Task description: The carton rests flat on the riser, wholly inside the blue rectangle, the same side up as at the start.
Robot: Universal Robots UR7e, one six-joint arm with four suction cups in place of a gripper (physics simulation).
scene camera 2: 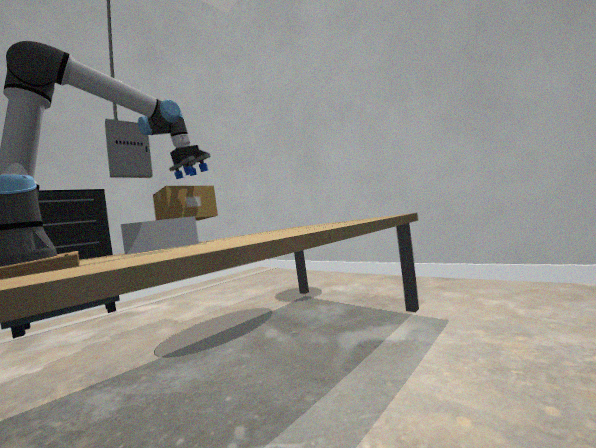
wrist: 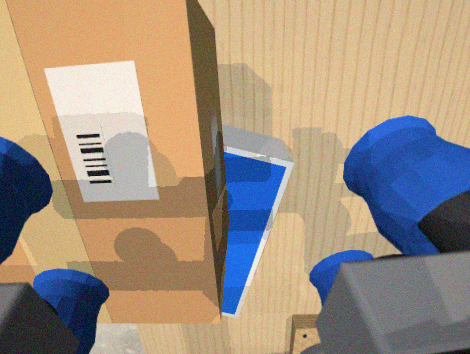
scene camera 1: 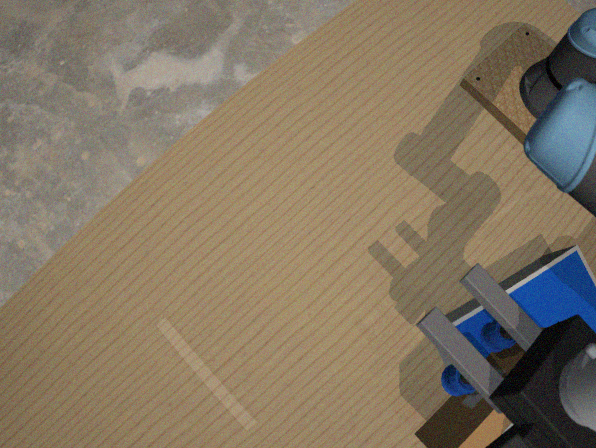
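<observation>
The brown carton [scene camera 1: 452, 420] [scene camera 2: 185, 202] [wrist: 165, 30] sits at the grey riser [scene camera 1: 517, 278] [scene camera 2: 165, 235] [wrist: 257, 141], a taped, labelled face up. In scene camera 2 it looks level and extends past the riser's right end. It covers part of the blue rectangle [scene camera 1: 545, 295] [wrist: 250, 200] and reaches beyond it; blue shows along one side of the carton in the wrist view. How it touches the riser is hidden. My gripper [scene camera 1: 480, 357] [scene camera 2: 190, 167] [wrist: 210, 230] is open, its blue cups above the carton with a gap and nothing attached.
The wooden table [scene camera 1: 225, 225] [scene camera 2: 300, 237] bears the riser. The arm's wooden base board [scene camera 1: 505, 95] [scene camera 2: 65, 260] lies on the table near one edge. A black drawer cabinet [scene camera 2: 75, 220] stands behind, and a grey wall box [scene camera 2: 128, 155] hangs behind the arm.
</observation>
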